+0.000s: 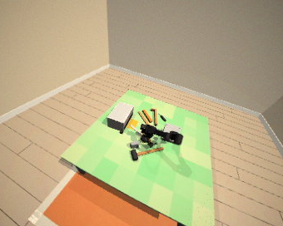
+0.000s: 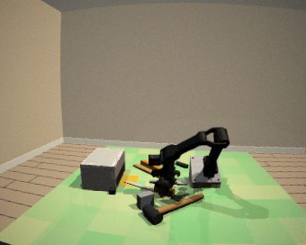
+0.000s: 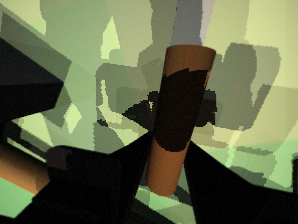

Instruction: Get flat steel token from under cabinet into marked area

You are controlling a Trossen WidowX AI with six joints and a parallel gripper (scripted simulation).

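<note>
Right now the flat grey tool is 13 cm to the right of my gripper tip and 2 cm behind it. The rest, counted from my gripper tip: small grey block (13 cm to the left, 10 cm ahead, 3 cm above); steel token (40 cm ahead, 15 cm to the right).
</note>
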